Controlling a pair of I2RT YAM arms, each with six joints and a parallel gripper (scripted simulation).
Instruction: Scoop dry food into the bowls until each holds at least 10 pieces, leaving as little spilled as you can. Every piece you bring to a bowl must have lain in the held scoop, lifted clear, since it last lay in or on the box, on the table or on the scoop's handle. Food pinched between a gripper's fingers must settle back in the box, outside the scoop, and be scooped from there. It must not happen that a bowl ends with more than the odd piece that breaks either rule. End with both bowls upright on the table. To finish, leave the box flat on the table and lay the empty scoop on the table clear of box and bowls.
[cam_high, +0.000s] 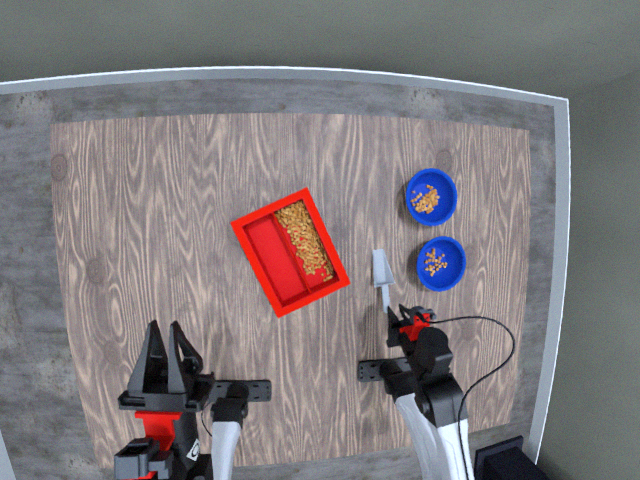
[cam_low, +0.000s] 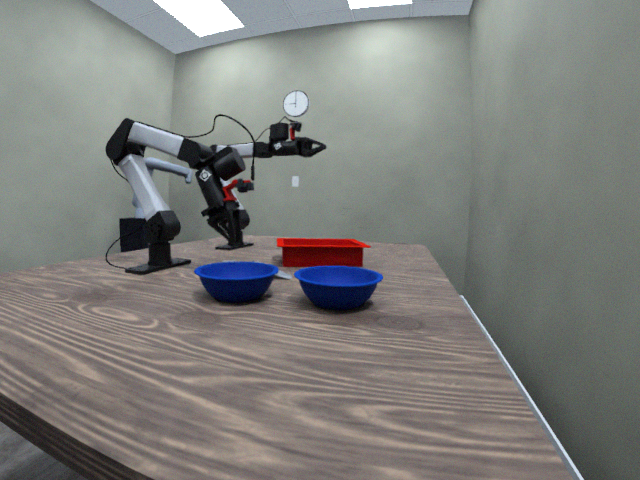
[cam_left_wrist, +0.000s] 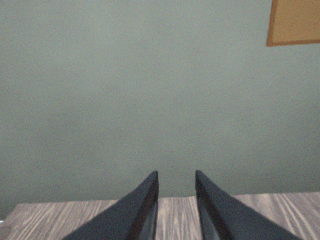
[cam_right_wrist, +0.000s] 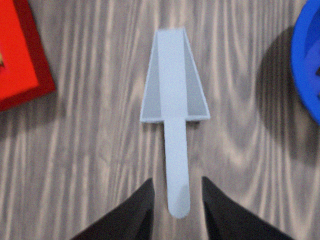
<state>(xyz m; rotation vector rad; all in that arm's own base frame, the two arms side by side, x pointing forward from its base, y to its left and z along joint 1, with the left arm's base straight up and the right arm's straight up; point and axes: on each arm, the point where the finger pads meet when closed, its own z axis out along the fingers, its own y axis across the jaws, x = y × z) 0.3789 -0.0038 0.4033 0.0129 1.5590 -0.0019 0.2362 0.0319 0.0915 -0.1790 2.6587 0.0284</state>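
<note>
My right gripper is now 6 cm short of the grey scoop and 8 cm above it. The rest, counted from my right hand: red box: 17 cm ahead, 25 cm to the left, 5 cm below.
</note>
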